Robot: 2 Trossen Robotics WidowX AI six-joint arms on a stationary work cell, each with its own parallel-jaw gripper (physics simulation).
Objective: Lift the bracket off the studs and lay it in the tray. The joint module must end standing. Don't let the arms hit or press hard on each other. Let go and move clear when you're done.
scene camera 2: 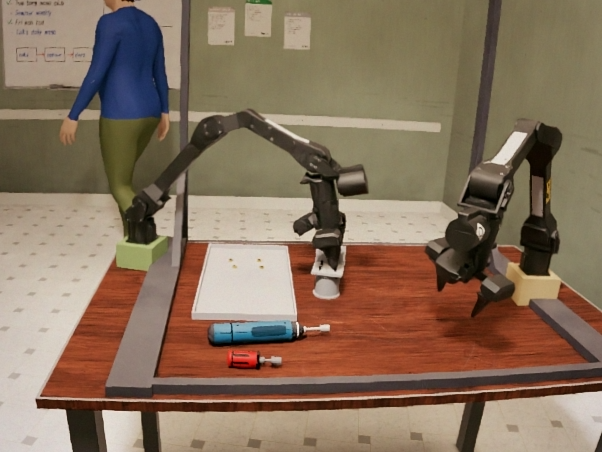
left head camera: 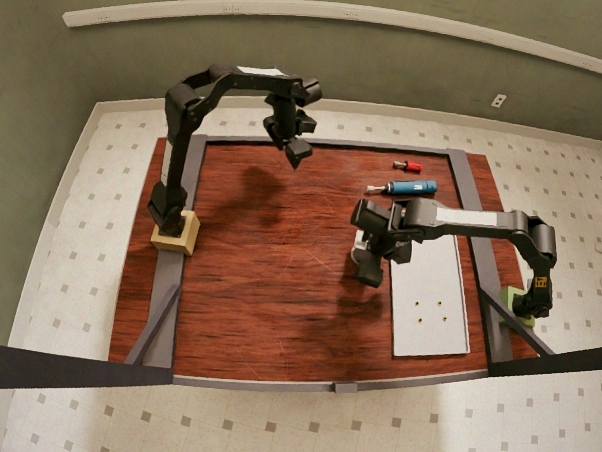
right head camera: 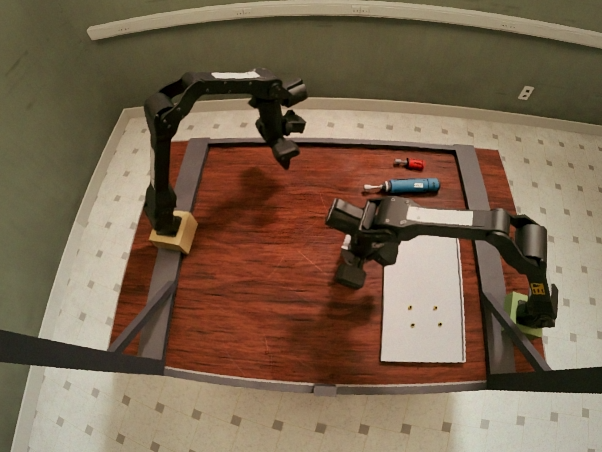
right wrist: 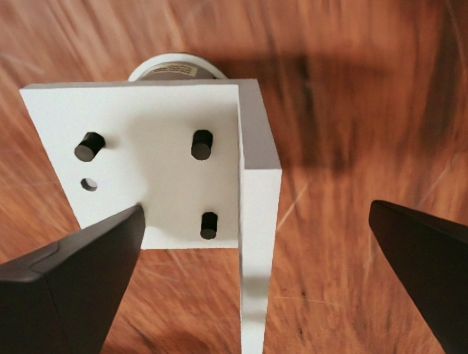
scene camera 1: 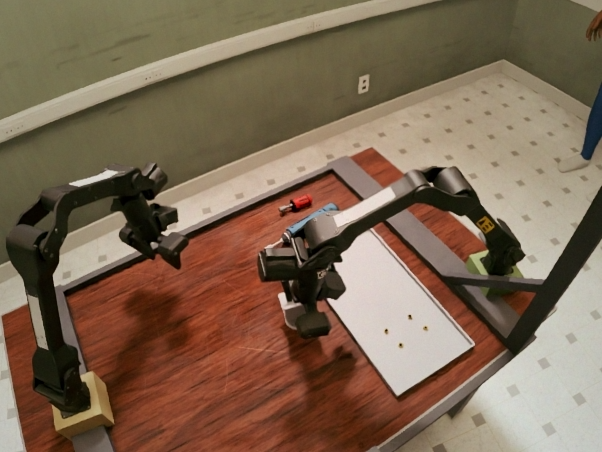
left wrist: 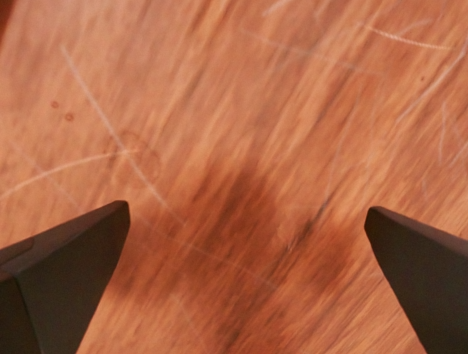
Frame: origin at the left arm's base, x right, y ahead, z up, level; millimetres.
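Where they show: left gripper, between the fingertips: (scene camera 2: 455, 303) (left head camera: 287, 159) (scene camera 1: 166, 263) (left wrist: 249, 214); right gripper, between the fingertips: (scene camera 2: 336, 262) (left head camera: 359, 256) (right head camera: 347, 257) (right wrist: 257, 214) (scene camera 1: 295, 318); left arm's base, origin of its link: (scene camera 2: 534, 271) (left head camera: 172, 225) (right head camera: 169, 225) (scene camera 1: 74, 400); right arm's base, origin of its link: (scene camera 2: 141, 239) (left head camera: 521, 306) (right head camera: 527, 314) (scene camera 1: 496, 265).
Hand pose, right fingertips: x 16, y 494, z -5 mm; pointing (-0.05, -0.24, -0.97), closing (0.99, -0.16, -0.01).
Note:
Things, the pixels of their top centre, and the offset from my right fingertips.
- pale joint module, centre of its top: (right wrist: 152, 198) (scene camera 2: 328, 264) dx -34, dy +21, dz +8 mm
- white tray, centre of its top: (scene camera 1: 382, 299) (scene camera 2: 246, 274) (right head camera: 424, 281) (left head camera: 428, 278) dx +22, dy +214, dz -50 mm
- blue driver tool, centre of its top: (scene camera 2: 270, 322) (scene camera 1: 302, 222) (right head camera: 404, 181) (left head camera: 405, 183) dx -266, dy +146, dz -26 mm
- red screwdriver, centre of its top: (scene camera 2: 254, 352) (scene camera 1: 294, 200) (right head camera: 410, 160) (left head camera: 409, 162) dx -361, dy +169, dz -37 mm
The white L-shaped bracket (right wrist: 165, 110) (scene camera 2: 317, 271) sits on dark studs on top of the pale joint module (right wrist: 172, 71) (scene camera 2: 326, 288), which stands upright on the table. Three studs show through the plate in the right wrist view. My right gripper (right wrist: 257, 214) is open and low over the bracket; the upright flange stands between its fingers, and one finger covers the plate's near corner. Whether a finger touches the bracket is unclear. My left gripper (left wrist: 249, 214) (scene camera 2: 457, 302) is open and empty above the table, well apart from the right arm. The white tray (left head camera: 425, 342) (scene camera 2: 245, 302) lies beside the module.
Several small brass pieces (left head camera: 430, 311) show in the tray. A blue driver tool (left head camera: 412, 187) (scene camera 2: 255, 332) and a red screwdriver (left head camera: 414, 166) (scene camera 2: 243, 359) lie beyond the tray in the left head view. Grey frame rails (scene camera 2: 140, 320) edge the work area.

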